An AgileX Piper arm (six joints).
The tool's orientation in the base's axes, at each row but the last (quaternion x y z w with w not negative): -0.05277, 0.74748, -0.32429, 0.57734; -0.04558, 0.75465, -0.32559, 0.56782; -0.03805, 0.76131, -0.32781, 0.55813; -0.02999, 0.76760, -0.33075, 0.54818
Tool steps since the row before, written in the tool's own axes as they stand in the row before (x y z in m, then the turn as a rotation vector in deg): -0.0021, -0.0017, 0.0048, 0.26, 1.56, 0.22; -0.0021, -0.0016, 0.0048, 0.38, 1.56, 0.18; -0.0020, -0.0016, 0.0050, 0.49, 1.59, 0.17; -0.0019, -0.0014, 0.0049, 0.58, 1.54, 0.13
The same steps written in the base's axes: 0.0045, -0.0024, 0.0021, 0.57, 1.01, -1.09; 0.0045, -0.0024, 0.0019, 0.50, 0.98, -1.19; 0.0046, -0.0027, 0.0017, 0.46, 0.96, -1.29; 0.0045, -0.0026, 0.0014, 0.37, 0.90, -1.33
